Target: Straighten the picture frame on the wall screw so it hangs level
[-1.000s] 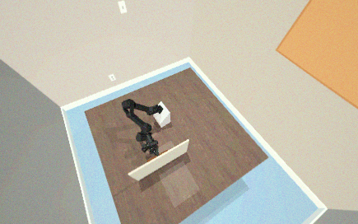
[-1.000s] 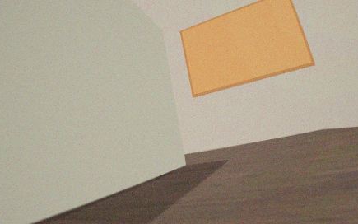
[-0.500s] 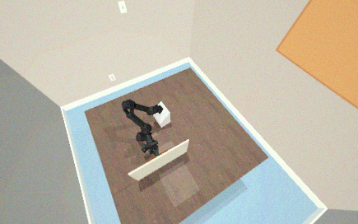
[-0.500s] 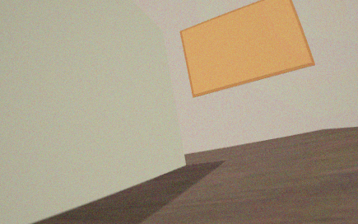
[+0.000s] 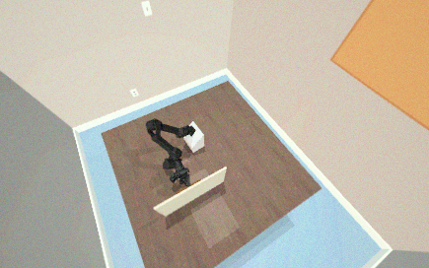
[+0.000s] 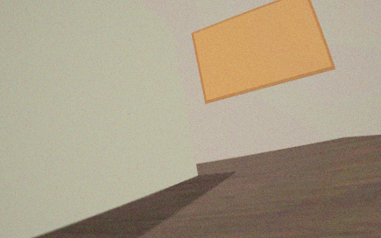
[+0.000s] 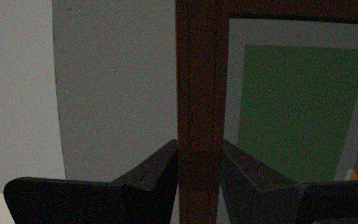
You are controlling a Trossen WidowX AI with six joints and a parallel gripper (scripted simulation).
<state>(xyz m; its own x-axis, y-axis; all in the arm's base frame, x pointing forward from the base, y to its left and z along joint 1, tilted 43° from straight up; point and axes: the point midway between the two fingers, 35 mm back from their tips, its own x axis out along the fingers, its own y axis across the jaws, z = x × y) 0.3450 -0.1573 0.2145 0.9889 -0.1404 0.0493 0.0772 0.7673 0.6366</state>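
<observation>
Now: the picture frame 5 cm below my gripper tip and 1 cm to the right of it. The rest, counted from my gripper tip: wall panel 6 cm below, 2 cm ahead, 1 cm to the left.
</observation>
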